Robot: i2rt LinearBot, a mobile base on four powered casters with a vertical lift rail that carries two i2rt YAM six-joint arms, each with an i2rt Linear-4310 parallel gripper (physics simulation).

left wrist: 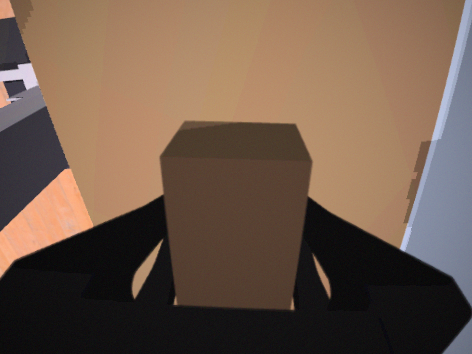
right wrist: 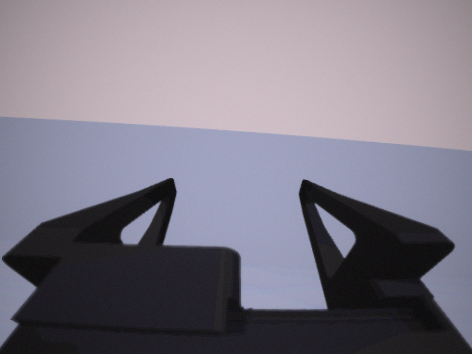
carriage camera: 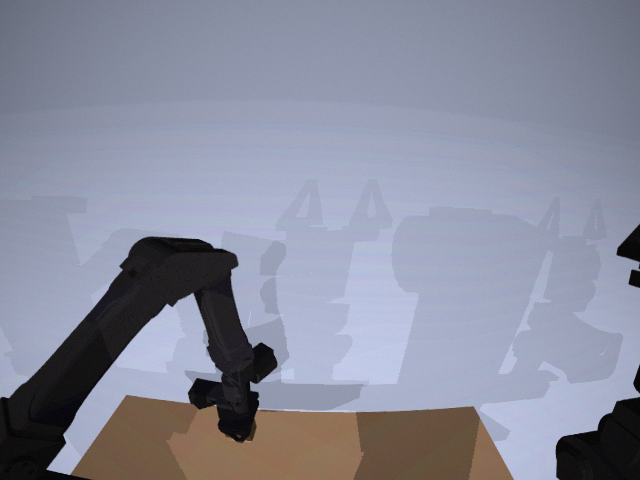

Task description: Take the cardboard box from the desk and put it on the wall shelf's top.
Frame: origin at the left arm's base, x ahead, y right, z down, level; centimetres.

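Where they show: left gripper, between the fingertips: (left wrist: 238, 197) (carriage camera: 242, 433); right gripper, between the fingertips: (right wrist: 237, 185).
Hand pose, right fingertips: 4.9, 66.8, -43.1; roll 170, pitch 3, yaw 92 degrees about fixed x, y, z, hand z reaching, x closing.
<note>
After its pixels a point has its place, as x, y, z.
The small brown cardboard box (left wrist: 235, 260) {27.1, 18.0, 19.6} is held upright between the fingers of my left gripper (carriage camera: 238, 438) {27.0, 18.0, 23.2} (left wrist: 238, 197) {27.0, 18.0, 23.2}; in the carriage camera the gripper's dark body hides most of it. The wall shelf's top (carriage camera: 310, 444) {29.5, 34.6, 31.2} (left wrist: 240, 60) {26.9, 13.8, 31.2}, a tan board against the wall, lies below the gripper and box. The box appears over the board's left-centre part in the carriage camera. Whether its underside touches the board is hidden. My right gripper (right wrist: 237, 185) {4.9, 66.8, -43.1} is open and empty, facing the wall. The desk cannot be made out for certain.
The blue-grey wall (carriage camera: 320, 155) {39.5, 34.3, -39.7} (left wrist: 450, 200) {39.4, 21.6, 27.5} (right wrist: 240, 160) {39.7, 66.5, -89.3} rises behind the board and bears the shadows of the arms. The left arm (carriage camera: 175, 268) {17.2, 17.0, -27.1} arches over the board. Dark robot base parts (left wrist: 25, 160) {-16.7, 33.6, 58.5} and wooden floor (left wrist: 45, 215) {-91.4, 104.7, 131.2} show at the left of the left wrist view.
</note>
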